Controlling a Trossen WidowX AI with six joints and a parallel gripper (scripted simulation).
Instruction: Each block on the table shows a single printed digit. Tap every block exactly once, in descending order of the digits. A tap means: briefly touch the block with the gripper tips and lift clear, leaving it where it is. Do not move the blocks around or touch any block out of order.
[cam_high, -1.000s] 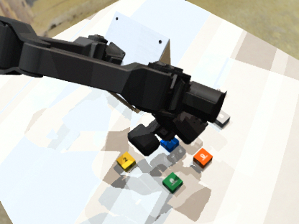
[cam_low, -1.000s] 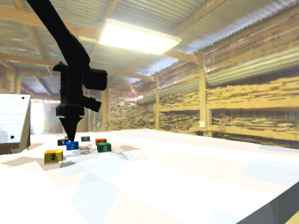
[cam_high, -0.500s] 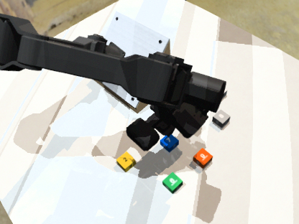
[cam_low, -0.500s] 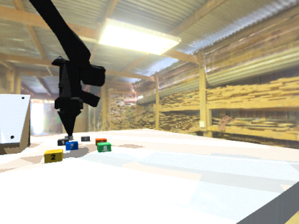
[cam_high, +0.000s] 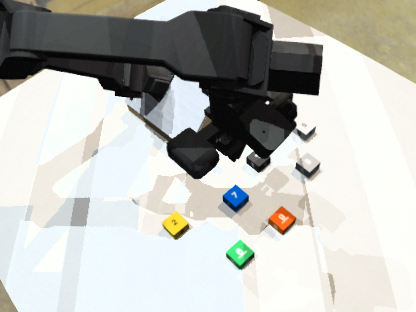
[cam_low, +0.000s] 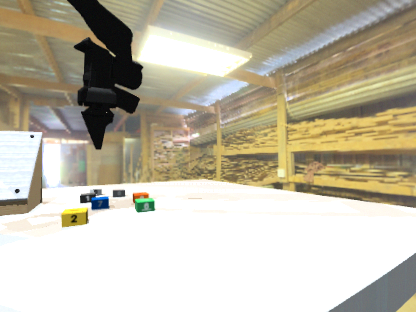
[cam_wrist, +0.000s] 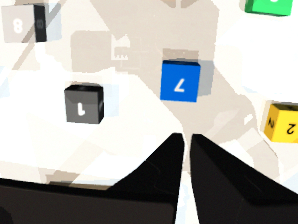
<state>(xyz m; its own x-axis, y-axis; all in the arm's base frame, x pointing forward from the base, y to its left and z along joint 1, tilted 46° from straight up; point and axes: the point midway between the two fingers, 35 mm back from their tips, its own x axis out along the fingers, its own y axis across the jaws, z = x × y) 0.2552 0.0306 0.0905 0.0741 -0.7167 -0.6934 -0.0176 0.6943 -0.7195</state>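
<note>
Now: the green block 80 mm ahead of my gripper tip, 70 mm to the right of it and 110 mm below it. From my gripper tip the other things lie so: blue block: 110 mm below; then orange block: 90 mm ahead, 20 mm to the left, 110 mm below; then dark grey block: 30 mm behind, 80 mm to the left, 110 mm below.
</note>
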